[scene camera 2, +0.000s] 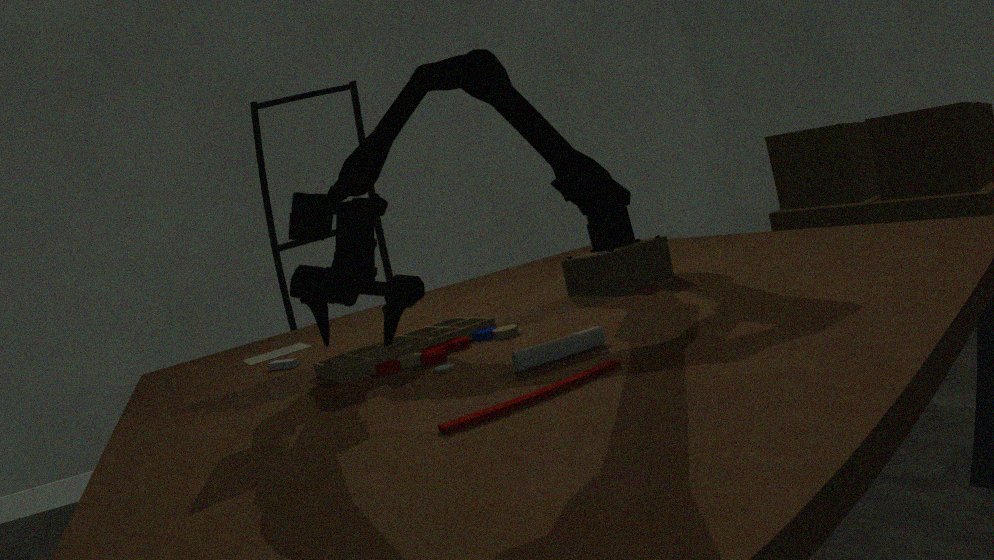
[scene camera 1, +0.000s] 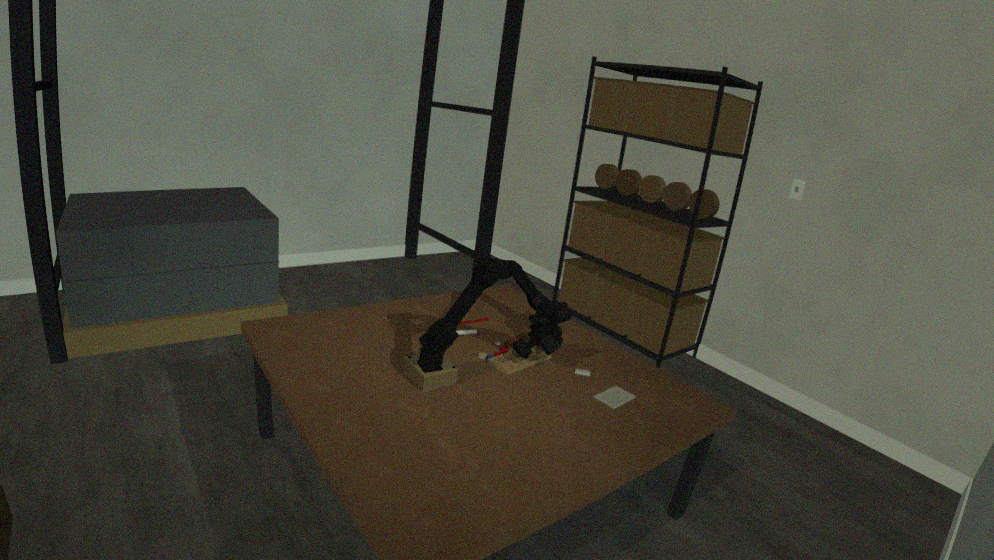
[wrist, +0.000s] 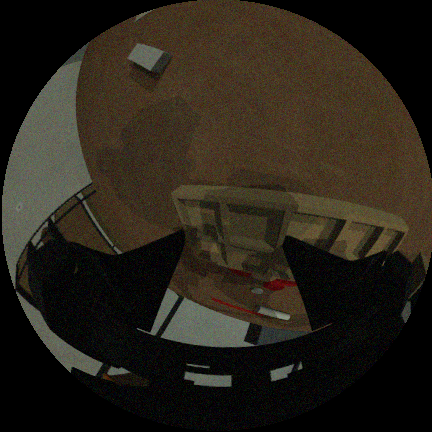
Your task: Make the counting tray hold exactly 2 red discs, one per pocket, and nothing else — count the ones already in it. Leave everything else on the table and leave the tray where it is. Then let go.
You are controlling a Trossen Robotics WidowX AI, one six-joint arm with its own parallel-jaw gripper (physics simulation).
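The tan counting tray (scene camera 1: 511, 368) (scene camera 2: 340, 373) (wrist: 345, 207) lies on the table. No red disc shows in its visible pockets in the wrist view; fingers and shadow hide some. My gripper (scene camera 1: 535, 351) (scene camera 2: 358, 344) (wrist: 234, 238) is open and empty, pointing down just above one end of the tray. Red discs lie beside the tray's far long side: one red disc (scene camera 2: 387, 367) (wrist: 240, 272) near the gripper's end, and a bunch of red discs (scene camera 1: 503, 350) (scene camera 2: 434, 356) (wrist: 274, 285) further along. A blue disc (scene camera 1: 489, 356) (scene camera 2: 482, 334) and a tan disc (scene camera 1: 482, 355) (scene camera 2: 505, 331) lie past them.
A small pale disc (scene camera 2: 443, 368) (wrist: 257, 290), a white bar (scene camera 1: 466, 332) (scene camera 2: 558, 347) (wrist: 274, 313) and a red rod (scene camera 1: 474, 321) (scene camera 2: 528, 397) lie beyond the red discs. A white block (scene camera 1: 582, 372) (scene camera 2: 283, 363) (wrist: 148, 57) and a pale sheet (scene camera 1: 614, 397) lie off the tray's end.
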